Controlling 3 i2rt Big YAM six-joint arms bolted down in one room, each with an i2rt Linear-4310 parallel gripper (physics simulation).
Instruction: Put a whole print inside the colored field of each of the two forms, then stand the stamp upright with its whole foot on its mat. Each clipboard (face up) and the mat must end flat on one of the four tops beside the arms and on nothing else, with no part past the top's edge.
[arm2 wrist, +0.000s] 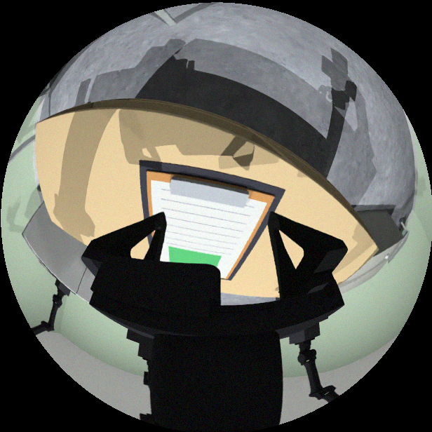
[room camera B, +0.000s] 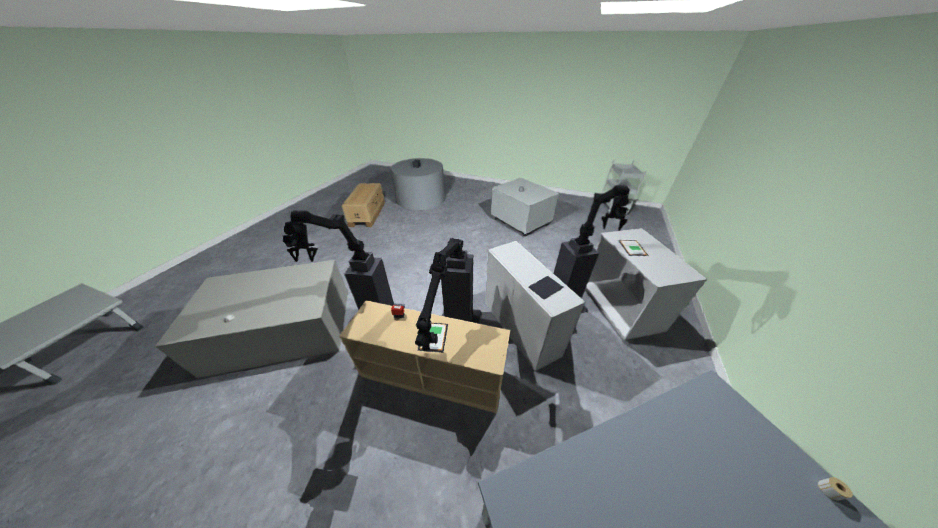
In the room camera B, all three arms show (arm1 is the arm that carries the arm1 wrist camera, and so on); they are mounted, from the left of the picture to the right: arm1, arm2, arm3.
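Note:
A clipboard (arm2 wrist: 205, 217) (room camera B: 442, 339) with a lined form, a metal clip and a green field (arm2 wrist: 194, 255) lies face up on the wooden top (arm2 wrist: 320, 235) (room camera B: 482, 337). Arm2's gripper (arm2 wrist: 217, 216) (room camera B: 429, 347) is open above it and hides part of the green field in the wrist view. A red stamp (room camera B: 397, 310) stands on the same top, to the left. The dark mat (room camera B: 546, 287) lies on the narrow white cabinet. A second clipboard (room camera B: 633, 247) with a green field lies on the right white top. Arm1's gripper (room camera B: 303, 258) and arm3's gripper (room camera B: 614, 226) hang open and empty.
A grey block (room camera B: 262, 301) with a small white object (room camera B: 229, 318) stands at the left. The narrow white cabinet (room camera B: 511, 262) stands between the wooden unit and the white open-sided unit (room camera B: 676, 272). A blue-grey table (room camera B: 662, 459) bears a tape roll (room camera B: 830, 488) at the front right.

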